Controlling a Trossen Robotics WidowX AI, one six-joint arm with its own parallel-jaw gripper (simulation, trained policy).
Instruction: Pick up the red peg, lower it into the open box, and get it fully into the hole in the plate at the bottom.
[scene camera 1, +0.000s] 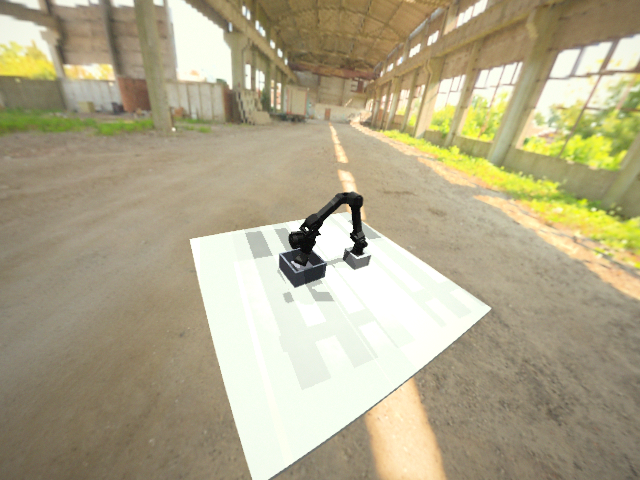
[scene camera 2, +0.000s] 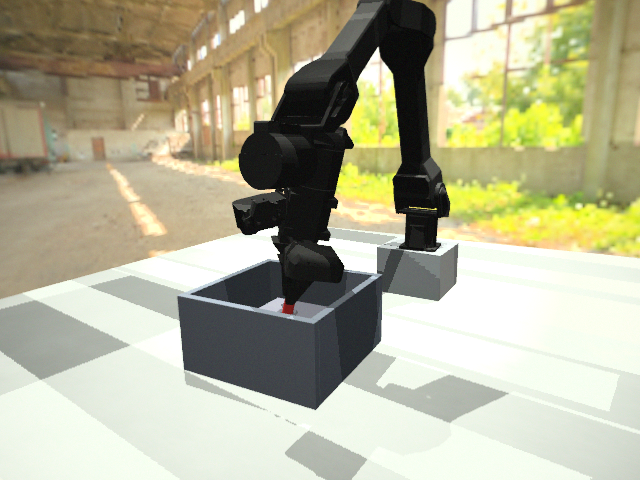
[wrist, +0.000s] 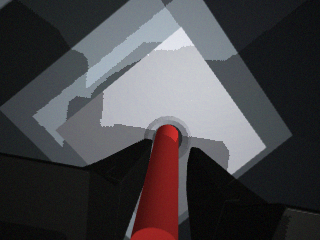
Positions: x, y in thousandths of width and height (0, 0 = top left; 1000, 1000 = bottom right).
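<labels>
My gripper (scene camera 2: 451, 624), 0.60 m from the lens. Dark grey box (scene camera 2: 352, 699), 0.55 m from the lens.
</labels>
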